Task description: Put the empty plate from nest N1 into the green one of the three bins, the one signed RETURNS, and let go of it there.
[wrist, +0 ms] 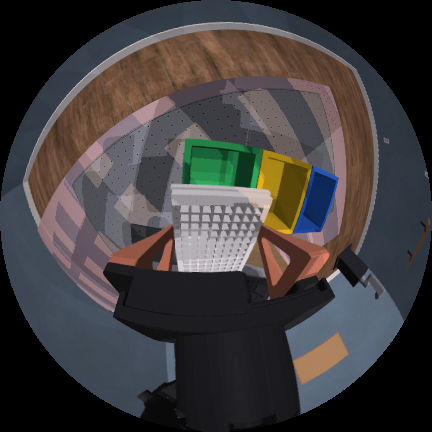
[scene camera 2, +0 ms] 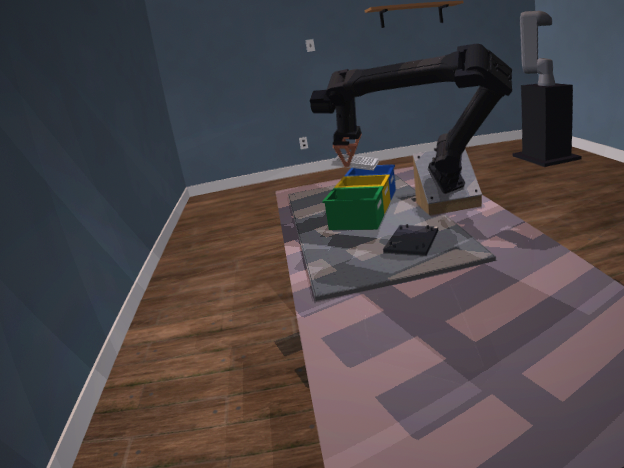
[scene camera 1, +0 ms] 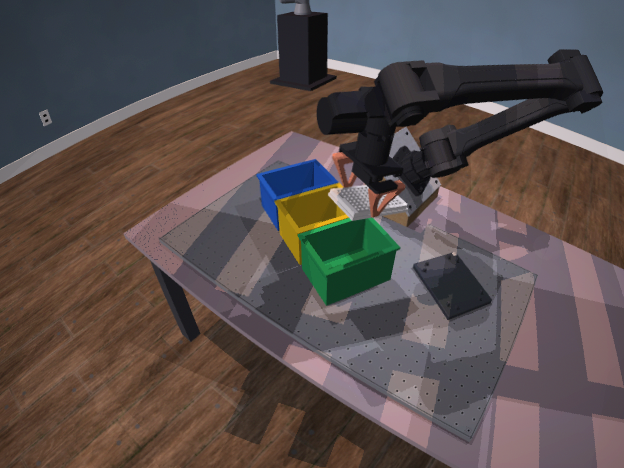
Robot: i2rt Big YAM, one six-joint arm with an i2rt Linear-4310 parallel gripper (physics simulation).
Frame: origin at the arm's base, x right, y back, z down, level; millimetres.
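Seen in the pictures: gripper, fingertip midpoint: [wrist: 216,229] [scene camera 2: 349,161] [scene camera 1: 360,202]; arm's base at its link origin: [wrist: 259,284] [scene camera 2: 446,175] [scene camera 1: 408,171].
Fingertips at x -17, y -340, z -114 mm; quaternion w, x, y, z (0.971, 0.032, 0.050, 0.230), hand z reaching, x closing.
Note:
Offsets run from my fingertips to a thing's top centre. Level surfaces: height alone.
The white plate @[dx -10, dy +17, dz -18 mm] [scene camera 1: 352,210] [scene camera 2: 364,162] [wrist: 215,212], with a grid of small wells, is held in the air, roughly level. My gripper [scene camera 1: 359,201] [scene camera 2: 346,163] [wrist: 216,229] is shut on it, one orange finger at each side. The green bin [scene camera 1: 360,274] [scene camera 2: 354,214] [wrist: 222,146] stands on the board. In the wrist view the plate's far edge covers the bin's near part; in scene camera 1 the plate shows behind the bin's rear rim, higher up. The bin's sign is not readable. A dark flat nest with pegs @[dx -202, dy +100, dz +188 mm] [scene camera 1: 452,285] [scene camera 2: 410,239] holds no plate.
The yellow bin [scene camera 1: 290,236] [scene camera 2: 387,193] [wrist: 285,187] stands against the green one, and the blue bin [scene camera 1: 268,201] [scene camera 2: 393,182] [wrist: 320,197] is beyond it. The arm's wedge base [scene camera 1: 425,204] [scene camera 2: 448,203] stands at the board's edge. The perforated board @[dz +209 mm] [scene camera 1: 352,342] [scene camera 2: 342,277] lies under the bins and nest.

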